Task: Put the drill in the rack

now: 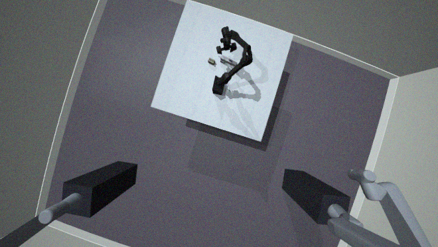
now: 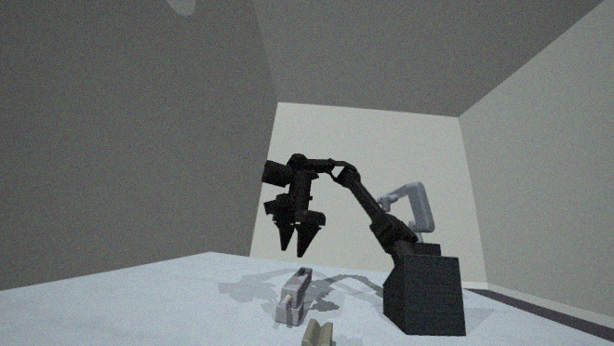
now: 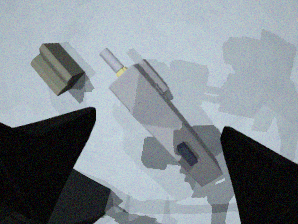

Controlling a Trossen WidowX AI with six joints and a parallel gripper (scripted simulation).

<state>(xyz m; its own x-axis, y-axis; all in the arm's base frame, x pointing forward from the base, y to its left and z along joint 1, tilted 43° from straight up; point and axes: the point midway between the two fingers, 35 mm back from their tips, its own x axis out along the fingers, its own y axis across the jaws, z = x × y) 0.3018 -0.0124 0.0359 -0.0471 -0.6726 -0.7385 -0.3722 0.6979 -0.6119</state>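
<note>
The drill lies 10 mm behind my gripper tip, 20 mm to the left of it and 80 mm below it. The rest, counted from my gripper tip: dark key (40 mm behind, 60 mm to the right, 80 mm below); olive rack (50 mm behind, 140 mm to the left, 110 mm below); long grey block (30 mm behind, 40 mm to the right, 80 mm below).
</note>
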